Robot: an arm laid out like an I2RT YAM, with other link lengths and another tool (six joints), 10 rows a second.
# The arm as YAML. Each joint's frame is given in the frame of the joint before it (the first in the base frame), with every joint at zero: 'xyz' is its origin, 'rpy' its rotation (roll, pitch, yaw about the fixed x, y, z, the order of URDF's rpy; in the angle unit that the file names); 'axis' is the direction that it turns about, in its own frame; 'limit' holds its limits. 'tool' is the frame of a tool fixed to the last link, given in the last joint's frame.
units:
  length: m
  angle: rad
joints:
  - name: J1
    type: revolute
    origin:
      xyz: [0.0, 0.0, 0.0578]
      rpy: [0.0, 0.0, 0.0]
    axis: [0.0, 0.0, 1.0]
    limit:
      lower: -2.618
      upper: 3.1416
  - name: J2
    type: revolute
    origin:
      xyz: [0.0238, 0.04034, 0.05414]
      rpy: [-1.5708, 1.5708, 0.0]
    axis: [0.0, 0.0, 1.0]
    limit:
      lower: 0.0
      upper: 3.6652
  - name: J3
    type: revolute
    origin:
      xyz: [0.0, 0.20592, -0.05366]
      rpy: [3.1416, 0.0, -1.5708]
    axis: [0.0, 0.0, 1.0]
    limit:
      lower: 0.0
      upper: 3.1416
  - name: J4
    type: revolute
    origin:
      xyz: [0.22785, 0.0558, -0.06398]
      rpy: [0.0, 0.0, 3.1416]
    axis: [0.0, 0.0, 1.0]
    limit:
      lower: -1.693
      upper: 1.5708
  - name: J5
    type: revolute
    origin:
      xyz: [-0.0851, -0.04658, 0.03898]
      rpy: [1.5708, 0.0, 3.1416]
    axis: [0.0, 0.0, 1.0]
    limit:
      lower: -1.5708
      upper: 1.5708
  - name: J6
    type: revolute
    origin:
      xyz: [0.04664, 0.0, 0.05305]
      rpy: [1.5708, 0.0, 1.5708]
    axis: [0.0, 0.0, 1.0]
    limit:
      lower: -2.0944
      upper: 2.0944
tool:
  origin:
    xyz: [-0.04, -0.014, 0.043]
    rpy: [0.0, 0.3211, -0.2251]
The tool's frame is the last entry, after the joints.
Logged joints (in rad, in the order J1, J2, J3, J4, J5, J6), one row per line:
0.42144, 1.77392, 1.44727, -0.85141, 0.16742, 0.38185
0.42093, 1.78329, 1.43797, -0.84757, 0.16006, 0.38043
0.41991, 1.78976, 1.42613, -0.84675, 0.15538, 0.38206
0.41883, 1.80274, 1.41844, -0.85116, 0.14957, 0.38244
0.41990, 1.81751, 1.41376, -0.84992, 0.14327, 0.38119
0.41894, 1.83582, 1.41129, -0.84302, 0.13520, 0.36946
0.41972, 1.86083, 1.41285, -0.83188, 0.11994, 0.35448
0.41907, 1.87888, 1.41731, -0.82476, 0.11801, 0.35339
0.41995, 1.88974, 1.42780, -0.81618, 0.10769, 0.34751
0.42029, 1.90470, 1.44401, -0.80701, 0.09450, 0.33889
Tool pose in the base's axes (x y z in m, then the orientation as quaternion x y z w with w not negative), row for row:
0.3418, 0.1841, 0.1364, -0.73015, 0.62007, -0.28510, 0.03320
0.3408, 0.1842, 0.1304, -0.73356, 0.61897, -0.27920, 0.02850
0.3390, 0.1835, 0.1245, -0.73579, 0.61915, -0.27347, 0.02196
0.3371, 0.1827, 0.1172, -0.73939, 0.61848, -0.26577, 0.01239
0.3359, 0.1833, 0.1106, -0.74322, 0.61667, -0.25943, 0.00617
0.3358, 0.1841, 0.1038, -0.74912, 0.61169, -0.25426, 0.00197
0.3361, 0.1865, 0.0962, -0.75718, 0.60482, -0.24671, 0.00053
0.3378, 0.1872, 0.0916, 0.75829, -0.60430, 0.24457, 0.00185
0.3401, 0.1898, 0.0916, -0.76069, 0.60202, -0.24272, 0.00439
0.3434, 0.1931, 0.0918, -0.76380, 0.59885, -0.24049, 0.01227
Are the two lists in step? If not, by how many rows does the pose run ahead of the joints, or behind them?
They are in step.
